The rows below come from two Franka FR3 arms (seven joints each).
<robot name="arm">
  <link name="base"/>
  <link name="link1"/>
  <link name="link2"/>
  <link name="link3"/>
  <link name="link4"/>
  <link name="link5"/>
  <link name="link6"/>
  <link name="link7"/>
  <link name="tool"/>
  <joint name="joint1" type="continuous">
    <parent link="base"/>
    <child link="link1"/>
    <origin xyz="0 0 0.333" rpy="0 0 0"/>
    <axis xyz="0 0 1"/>
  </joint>
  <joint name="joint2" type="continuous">
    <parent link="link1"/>
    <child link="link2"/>
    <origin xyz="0 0 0" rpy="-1.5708 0 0"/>
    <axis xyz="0 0 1"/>
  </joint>
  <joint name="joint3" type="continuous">
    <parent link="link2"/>
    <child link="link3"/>
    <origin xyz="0 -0.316 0" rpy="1.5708 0 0"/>
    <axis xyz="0 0 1"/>
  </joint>
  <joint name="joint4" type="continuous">
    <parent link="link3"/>
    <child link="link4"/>
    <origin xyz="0.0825 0 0" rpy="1.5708 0 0"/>
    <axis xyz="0 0 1"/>
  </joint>
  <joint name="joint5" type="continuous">
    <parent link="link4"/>
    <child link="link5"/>
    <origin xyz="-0.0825 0.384 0" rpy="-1.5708 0 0"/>
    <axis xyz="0 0 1"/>
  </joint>
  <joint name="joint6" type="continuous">
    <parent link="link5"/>
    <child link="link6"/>
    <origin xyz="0 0 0" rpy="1.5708 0 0"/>
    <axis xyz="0 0 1"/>
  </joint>
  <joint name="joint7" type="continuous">
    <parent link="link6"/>
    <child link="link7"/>
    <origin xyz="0.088 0 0" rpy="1.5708 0 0"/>
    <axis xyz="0 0 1"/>
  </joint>
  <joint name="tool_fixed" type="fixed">
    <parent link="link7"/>
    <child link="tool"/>
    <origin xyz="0 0 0.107" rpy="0 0 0"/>
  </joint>
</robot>
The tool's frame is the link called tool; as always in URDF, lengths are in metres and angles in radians. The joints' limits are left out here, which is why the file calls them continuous.
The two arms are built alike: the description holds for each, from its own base.
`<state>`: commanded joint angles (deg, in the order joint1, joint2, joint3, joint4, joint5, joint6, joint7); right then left.
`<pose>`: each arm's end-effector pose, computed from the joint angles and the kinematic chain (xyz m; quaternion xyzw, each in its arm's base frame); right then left.
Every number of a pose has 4 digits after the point. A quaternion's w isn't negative.
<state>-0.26 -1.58 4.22 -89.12 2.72 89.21 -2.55 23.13 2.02 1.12 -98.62 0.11 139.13 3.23</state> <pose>0.5433 0.0434 0.6457 -0.9980 -0.0574 -0.0143 0.0229 0.5669 0.2552 0.6271 -0.9284 -0.1716 -0.3199 0.0794</pose>
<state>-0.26 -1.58 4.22 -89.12 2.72 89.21 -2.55 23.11 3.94 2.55 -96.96 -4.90 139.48 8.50</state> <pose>0.5433 0.0434 0.6457 -0.9980 -0.0574 -0.0143 0.0229 0.5704 0.2727 0.6223 -0.9294 -0.1614 -0.3260 0.0630</pose>
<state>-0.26 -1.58 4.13 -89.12 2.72 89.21 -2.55 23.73 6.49 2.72 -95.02 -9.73 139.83 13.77</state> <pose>0.5433 0.0425 0.6457 -0.9980 -0.0566 -0.0143 0.0229 0.5791 0.2859 0.6126 -0.9310 -0.1459 -0.3315 0.0463</pose>
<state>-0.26 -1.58 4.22 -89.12 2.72 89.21 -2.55 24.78 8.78 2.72 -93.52 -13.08 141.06 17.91</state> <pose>0.5433 0.0434 0.6457 -0.9980 -0.0574 -0.0143 0.0229 0.5847 0.3020 0.6032 -0.9294 -0.1365 -0.3405 0.0410</pose>
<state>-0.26 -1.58 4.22 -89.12 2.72 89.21 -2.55 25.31 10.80 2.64 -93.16 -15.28 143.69 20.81</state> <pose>0.5433 0.0434 0.6457 -0.9980 -0.0574 -0.0143 0.0229 0.5911 0.3128 0.5892 -0.9263 -0.1301 -0.3511 0.0421</pose>
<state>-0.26 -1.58 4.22 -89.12 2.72 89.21 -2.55 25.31 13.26 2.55 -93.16 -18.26 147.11 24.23</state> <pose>0.5433 0.0434 0.6457 -0.9980 -0.0574 -0.0143 0.0229 0.6009 0.3196 0.5679 -0.9230 -0.1220 -0.3627 0.0408</pose>
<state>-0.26 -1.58 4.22 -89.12 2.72 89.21 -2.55 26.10 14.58 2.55 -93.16 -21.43 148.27 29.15</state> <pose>0.5433 0.0434 0.6457 -0.9980 -0.0574 -0.0143 0.0229 0.6006 0.3319 0.5545 -0.9231 -0.1079 -0.3669 0.0408</pose>
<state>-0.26 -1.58 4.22 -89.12 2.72 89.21 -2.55 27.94 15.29 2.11 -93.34 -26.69 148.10 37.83</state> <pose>0.5433 0.0434 0.6457 -0.9980 -0.0574 -0.0143 0.0229 0.5933 0.3493 0.5433 -0.9242 -0.0785 -0.3718 0.0372</pose>
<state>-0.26 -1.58 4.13 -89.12 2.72 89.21 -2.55 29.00 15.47 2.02 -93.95 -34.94 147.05 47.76</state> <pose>0.5433 0.0425 0.6457 -0.9980 -0.0566 -0.0143 0.0229 0.5859 0.3596 0.5322 -0.9212 -0.0502 -0.3854 0.0166</pose>
